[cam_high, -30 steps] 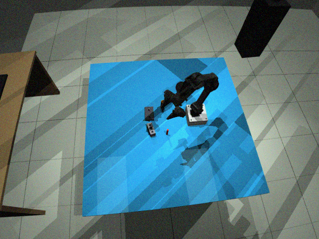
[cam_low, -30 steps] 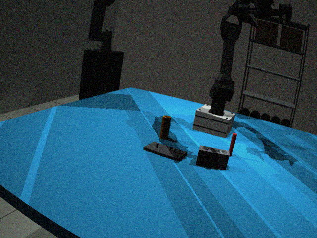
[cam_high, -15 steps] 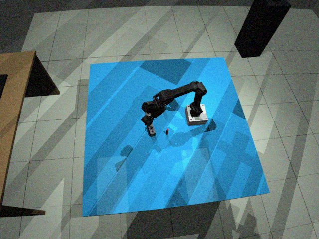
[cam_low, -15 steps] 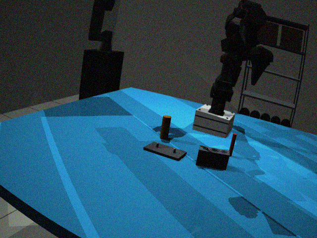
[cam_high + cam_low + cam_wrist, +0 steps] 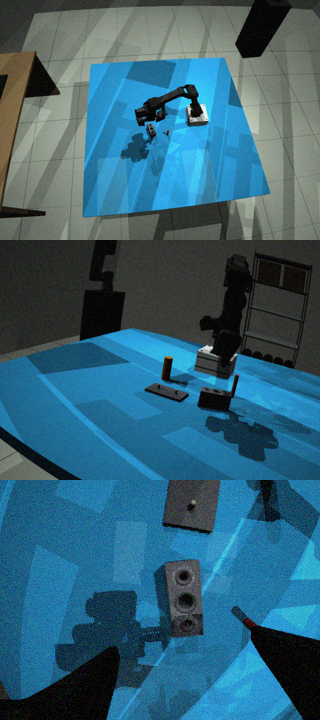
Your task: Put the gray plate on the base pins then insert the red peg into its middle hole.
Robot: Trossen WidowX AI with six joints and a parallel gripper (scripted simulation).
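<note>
My gripper tip is now 10 mm past the gray plate and 100 mm above it. From my gripper tip the other things lie so: red peg (130 mm behind, 50 mm to the left, 100 mm below); orange cylinder (140 mm behind, 200 mm to the right, 100 mm below); dark base (20 mm behind, 160 mm to the right, 130 mm below).
</note>
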